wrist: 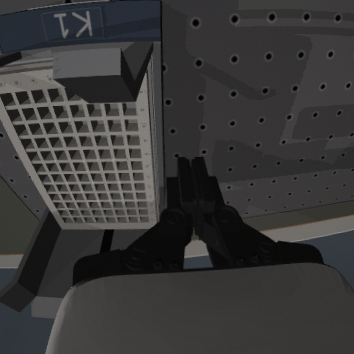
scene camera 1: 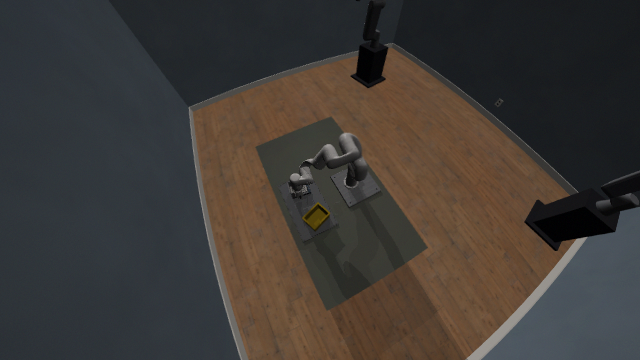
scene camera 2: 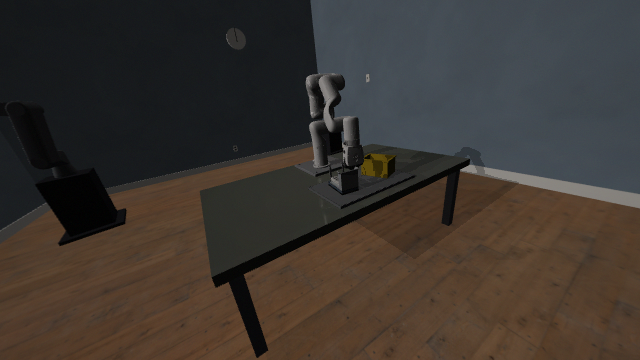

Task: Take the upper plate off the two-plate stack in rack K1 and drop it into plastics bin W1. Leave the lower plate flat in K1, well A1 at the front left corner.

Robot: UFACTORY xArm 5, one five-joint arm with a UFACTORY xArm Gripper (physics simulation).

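Frame: origin at the arm's base, x ahead, y left, z up, level; centimetres.
Where they show: gripper, fingertip midpoint: [wrist: 188, 174] [scene camera 1: 299, 196]; arm's base at its link origin: [scene camera 1: 350, 182] [scene camera 2: 321, 165].
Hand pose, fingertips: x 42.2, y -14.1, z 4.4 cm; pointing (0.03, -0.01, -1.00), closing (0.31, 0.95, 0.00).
Observation:
Each offset is from my fingertips to the top centre of the thing. "*": to the spot under its first point. Level surfaces: height alone.
A pale grid-topped plate @(dx -2.6, dy -5.9, dz +0.3 cm) [wrist: 95, 155] lies in rack K1 @(dx -3.2, dy -5.7, dz +7.1 cm) [wrist: 30, 32] [scene camera 2: 349, 181], seen from above in the wrist view. Its near edge and right side show; a rack corner guide covers part of its far end. Whether a second plate lies under it cannot be told. My gripper [wrist: 188, 174] is shut and empty. Its fingertips are beside the rack, right of the plate in the wrist view, over the pegboard. In scene camera 2 the fingertips are hidden at the rack. The yellow plastics bin W1 @(dx -0.3, dy +22.2, dz +5.1 cm) [scene camera 1: 322, 221] [scene camera 2: 380, 167] stands apart from K1 on the same board.
A grey perforated board @(dx -0.8, dy +6.9, dz -4.9 cm) [scene camera 1: 306, 235] [scene camera 2: 370, 190] [wrist: 250, 132] carries the rack and the bin on the dark table @(dz -6.2 cm) [scene camera 1: 295, 145] [scene camera 2: 260, 215]. The arm's base plate [scene camera 1: 367, 192] is on the table too. Tall angled corner guides @(* dx -8.4, dy +0.1, dz +7.0 cm) [wrist: 87, 67] rise from the rack near the gripper.

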